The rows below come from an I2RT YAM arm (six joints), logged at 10 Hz.
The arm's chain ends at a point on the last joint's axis. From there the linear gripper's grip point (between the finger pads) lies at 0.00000 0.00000 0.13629 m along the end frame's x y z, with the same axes.
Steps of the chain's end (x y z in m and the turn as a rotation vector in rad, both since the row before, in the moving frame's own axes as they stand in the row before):
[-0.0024, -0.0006, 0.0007, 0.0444, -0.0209, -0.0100]
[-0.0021, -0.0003, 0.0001, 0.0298, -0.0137, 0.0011]
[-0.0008, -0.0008, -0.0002, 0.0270, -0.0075, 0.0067]
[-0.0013, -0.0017, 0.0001, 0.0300, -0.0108, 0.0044]
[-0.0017, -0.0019, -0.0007, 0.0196, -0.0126, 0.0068]
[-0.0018, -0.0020, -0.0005, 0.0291, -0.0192, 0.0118]
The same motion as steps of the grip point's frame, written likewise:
[-0.0053, -0.0066, 0.0005, 0.0444, -0.0209, -0.0100]
[-0.0040, -0.0044, 0.0000, 0.0298, -0.0137, 0.0011]
[-0.0018, -0.0045, -0.0003, 0.0270, -0.0075, 0.0067]
[-0.0028, -0.0058, 0.0000, 0.0300, -0.0108, 0.0044]
[-0.0034, -0.0046, -0.0007, 0.0196, -0.0126, 0.0068]
[-0.0044, -0.0060, -0.0006, 0.0291, -0.0192, 0.0118]

